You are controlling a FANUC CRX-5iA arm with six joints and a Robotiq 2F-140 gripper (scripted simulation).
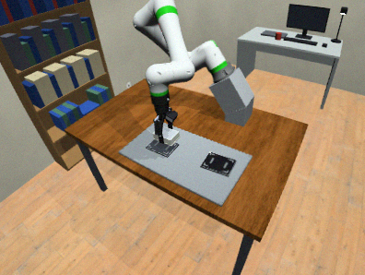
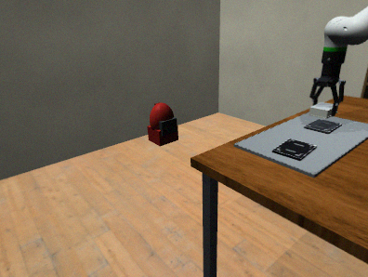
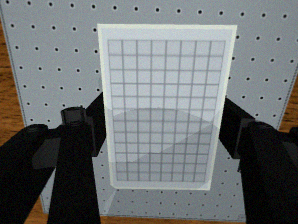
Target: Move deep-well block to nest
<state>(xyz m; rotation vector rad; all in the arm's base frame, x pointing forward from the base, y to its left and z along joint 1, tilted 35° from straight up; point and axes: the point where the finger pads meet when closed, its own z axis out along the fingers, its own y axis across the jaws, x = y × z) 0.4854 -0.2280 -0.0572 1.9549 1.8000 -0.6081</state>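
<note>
Right now the plate nest N2 is 4 cm to the right of my hand and 10 cm below it. Round my hand: white 96-well deep-well block 1 cm below; then A1 corner mark 6 cm behind, 11 cm to the right, 10 cm below.
</note>
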